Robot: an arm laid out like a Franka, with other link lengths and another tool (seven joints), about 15 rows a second.
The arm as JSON. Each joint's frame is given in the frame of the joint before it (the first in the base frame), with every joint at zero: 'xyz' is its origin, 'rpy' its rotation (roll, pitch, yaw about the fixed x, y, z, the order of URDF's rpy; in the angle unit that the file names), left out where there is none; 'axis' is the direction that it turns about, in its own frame. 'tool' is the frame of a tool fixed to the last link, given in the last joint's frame.
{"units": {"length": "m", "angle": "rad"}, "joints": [
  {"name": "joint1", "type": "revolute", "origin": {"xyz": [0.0, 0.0, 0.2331]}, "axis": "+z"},
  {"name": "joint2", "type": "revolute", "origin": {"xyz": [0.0, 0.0, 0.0]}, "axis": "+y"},
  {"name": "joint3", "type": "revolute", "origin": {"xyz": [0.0, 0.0, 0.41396]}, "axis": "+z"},
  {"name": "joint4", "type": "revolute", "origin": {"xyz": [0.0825, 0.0, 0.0]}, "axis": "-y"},
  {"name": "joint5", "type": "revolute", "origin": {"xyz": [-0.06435, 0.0, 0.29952]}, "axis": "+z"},
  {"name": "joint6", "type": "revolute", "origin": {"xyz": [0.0, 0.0, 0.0]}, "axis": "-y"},
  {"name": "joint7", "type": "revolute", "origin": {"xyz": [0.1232, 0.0, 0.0]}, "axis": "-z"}
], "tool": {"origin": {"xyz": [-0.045, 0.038, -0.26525], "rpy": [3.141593, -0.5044, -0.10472]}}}
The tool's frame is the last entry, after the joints.
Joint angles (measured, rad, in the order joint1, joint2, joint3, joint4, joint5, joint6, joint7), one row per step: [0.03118 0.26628 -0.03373 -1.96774 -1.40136 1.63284 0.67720]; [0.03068 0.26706 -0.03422 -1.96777 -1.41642 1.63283 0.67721]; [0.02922 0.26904 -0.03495 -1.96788 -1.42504 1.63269 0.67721]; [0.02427 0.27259 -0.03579 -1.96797 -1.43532 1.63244 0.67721]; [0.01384 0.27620 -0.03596 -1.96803 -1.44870 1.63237 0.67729]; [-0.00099 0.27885 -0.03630 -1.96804 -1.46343 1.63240 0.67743]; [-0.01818 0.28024 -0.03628 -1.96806 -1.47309 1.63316 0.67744]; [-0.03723 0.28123 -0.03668 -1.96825 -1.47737 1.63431 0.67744]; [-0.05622 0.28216 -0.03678 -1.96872 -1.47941 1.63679 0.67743]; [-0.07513 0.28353 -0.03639 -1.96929 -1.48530 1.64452 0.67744]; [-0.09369 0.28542 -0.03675 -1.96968 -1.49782 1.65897 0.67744]
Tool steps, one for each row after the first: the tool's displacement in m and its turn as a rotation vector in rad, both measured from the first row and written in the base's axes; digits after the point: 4 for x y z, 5 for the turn. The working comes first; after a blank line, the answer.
Tool pose at each row, in the base's axes (x y z in m, rotation vector in rad; the steps are taken from these numbers as rounded here): [0.5030 -0.2443 0.3212 1.66329 0.21939 0.47654]; [0.5051 -0.2462 0.3238 1.65146 0.22949 0.47987]; [0.5060 -0.2481 0.3245 1.64497 0.23511 0.47908]; [0.5063 -0.2520 0.3248 1.63765 0.24001 0.47472]; [0.5060 -0.2586 0.3256 1.62844 0.24309 0.46784]; [0.5045 -0.2675 0.3272 1.61823 0.24269 0.45877]; [0.5016 -0.2769 0.3283 1.61239 0.23672 0.44805]; [0.4971 -0.2869 0.3284 1.61093 0.22526 0.43438]; [0.4923 -0.2962 0.3278 1.61201 0.21325 0.42120]; [0.4893 -0.3051 0.3268 1.61319 0.20696 0.41344]; [0.4885 -0.3139 0.3260 1.61290 0.20828 0.41234]

[0.0021 -0.0019 0.0026 -0.01202 0.00090 0.00829]; [0.0030 -0.0038 0.0033 -0.01913 0.00309 0.01135]; [0.0033 -0.0077 0.0036 -0.02765 0.00692 0.01178]; [0.0030 -0.0143 0.0044 -0.03826 0.01086 0.00946]; [0.0015 -0.0232 0.0060 -0.04981 0.01397 0.00351]; [-0.0014 -0.0326 0.0071 -0.05676 0.01594 -0.00703]; [-0.0059 -0.0426 0.0072 -0.05933 0.01765 -0.02287]; [-0.0107 -0.0519 0.0066 -0.05920 0.01934 -0.03872]; [-0.0137 -0.0608 0.0056 -0.05867 0.02092 -0.04751]; [-0.0145 -0.0696 0.0048 -0.05934 0.02231 -0.04730]
